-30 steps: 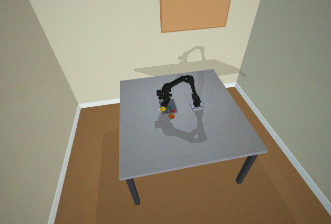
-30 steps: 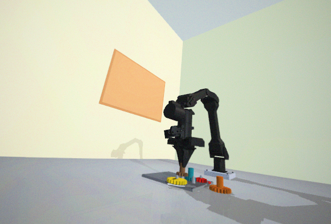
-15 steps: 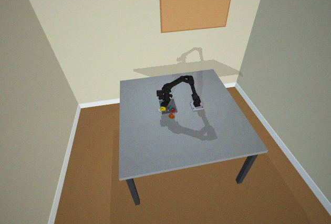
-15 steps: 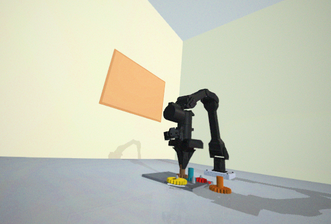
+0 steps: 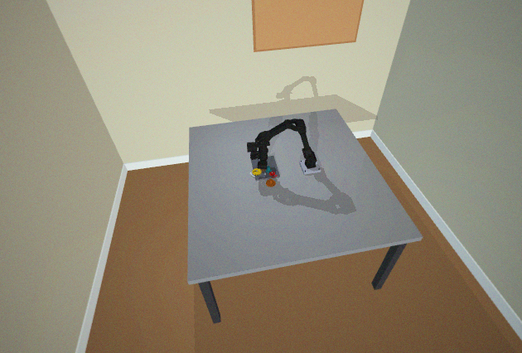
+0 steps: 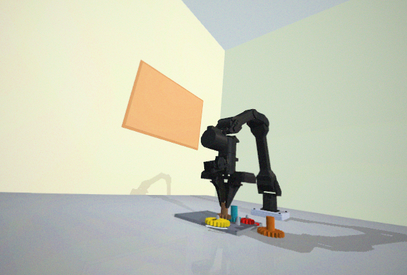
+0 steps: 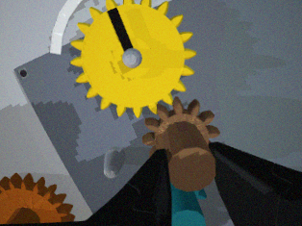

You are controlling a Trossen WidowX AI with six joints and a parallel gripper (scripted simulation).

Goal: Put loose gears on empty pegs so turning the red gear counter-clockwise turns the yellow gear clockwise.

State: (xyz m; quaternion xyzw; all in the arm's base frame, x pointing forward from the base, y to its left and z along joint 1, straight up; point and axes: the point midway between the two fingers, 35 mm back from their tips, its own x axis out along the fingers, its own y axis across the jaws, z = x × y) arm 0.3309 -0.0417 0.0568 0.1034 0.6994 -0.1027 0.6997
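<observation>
Right now my gripper tip is 1 cm above the brown gear. Round my gripper tip: yellow gear 5 cm ahead, 3 cm below, 1 cm to the left; then teal gear 3 cm behind, 2 cm to the left, 2 cm below; then red gear 5 cm to the left, 5 cm behind, 3 cm below.
</observation>
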